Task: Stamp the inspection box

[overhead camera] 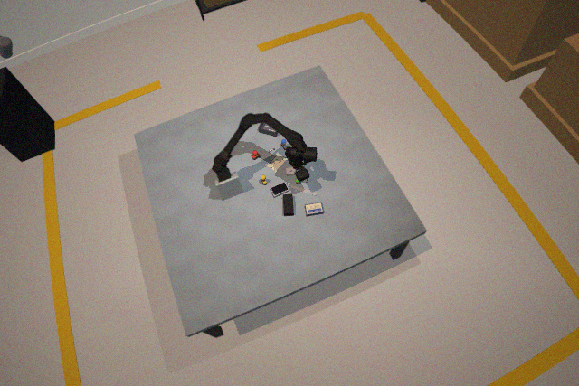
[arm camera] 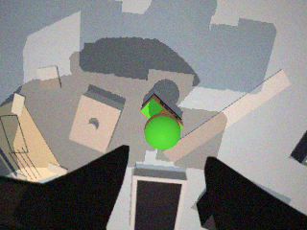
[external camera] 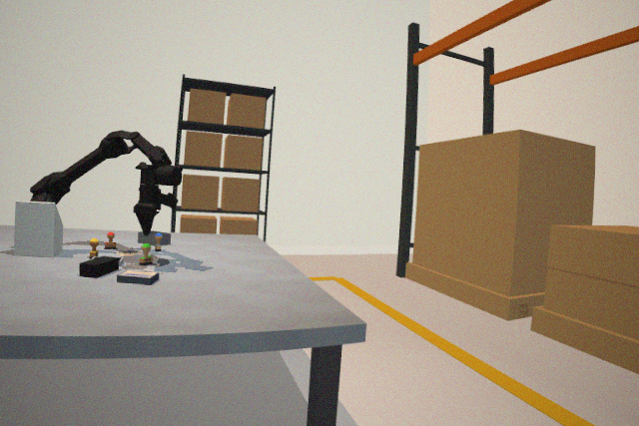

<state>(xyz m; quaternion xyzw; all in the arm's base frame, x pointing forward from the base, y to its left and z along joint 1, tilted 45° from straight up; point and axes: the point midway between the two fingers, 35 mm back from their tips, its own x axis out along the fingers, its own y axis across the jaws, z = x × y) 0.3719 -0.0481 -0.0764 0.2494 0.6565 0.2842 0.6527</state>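
My gripper tip is 70 mm above the green-knobbed stamp. From my gripper tip the other things lie so: black block: 110 mm behind, 120 mm to the right, 80 mm below; then ink pad: 120 mm behind, 10 mm to the right, 90 mm below; then card: 70 mm behind, 160 mm to the left, 100 mm below.
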